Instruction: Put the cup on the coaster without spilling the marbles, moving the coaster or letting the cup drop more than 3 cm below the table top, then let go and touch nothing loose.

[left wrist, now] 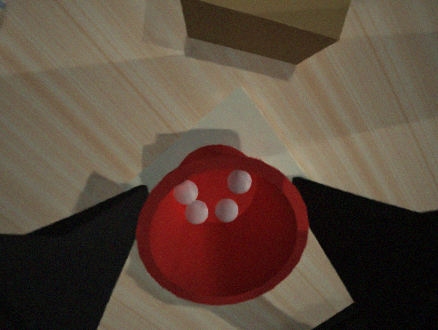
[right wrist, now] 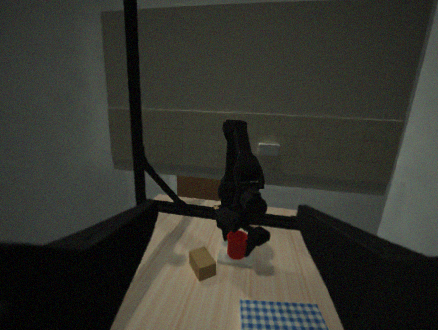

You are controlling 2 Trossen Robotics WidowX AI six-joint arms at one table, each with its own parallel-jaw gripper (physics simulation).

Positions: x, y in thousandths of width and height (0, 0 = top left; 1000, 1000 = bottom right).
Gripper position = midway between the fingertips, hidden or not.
left gripper: left wrist 503, 571; right wrist 538, 753
right gripper: right wrist 522, 635; not seen in the left wrist view (out of frame)
